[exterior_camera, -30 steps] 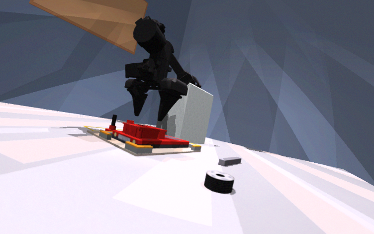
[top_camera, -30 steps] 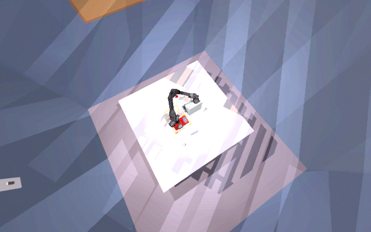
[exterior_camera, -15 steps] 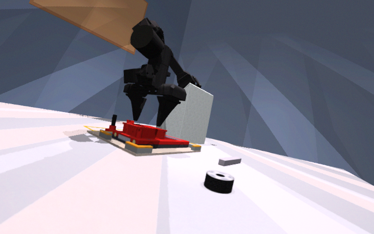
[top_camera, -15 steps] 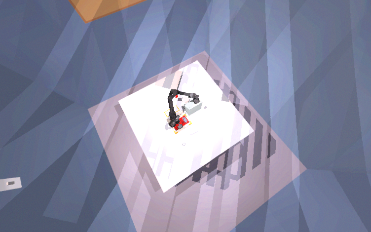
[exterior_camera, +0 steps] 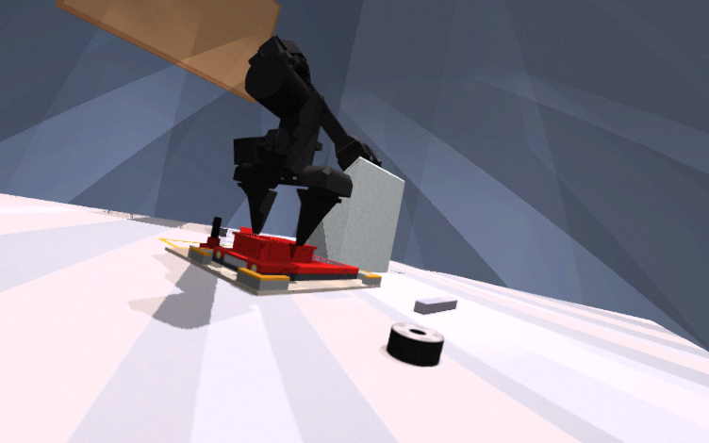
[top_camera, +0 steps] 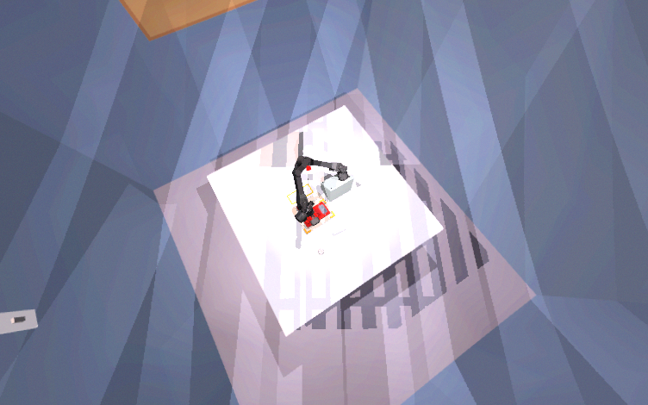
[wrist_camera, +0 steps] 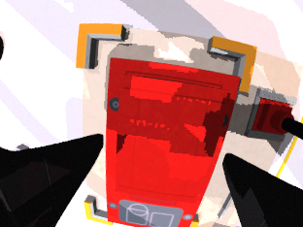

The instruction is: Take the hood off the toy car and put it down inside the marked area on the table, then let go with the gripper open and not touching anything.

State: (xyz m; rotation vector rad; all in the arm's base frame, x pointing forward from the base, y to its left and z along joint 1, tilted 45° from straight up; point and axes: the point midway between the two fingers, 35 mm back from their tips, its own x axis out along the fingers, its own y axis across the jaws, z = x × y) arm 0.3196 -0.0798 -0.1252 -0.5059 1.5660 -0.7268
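Now: the red hood 10 mm below my gripper tip. From my gripper tip the other things lie so: black wheel: 240 mm to the left, 90 mm ahead, 40 mm below; grey bar: 210 mm to the left, 100 mm behind, 40 mm below.
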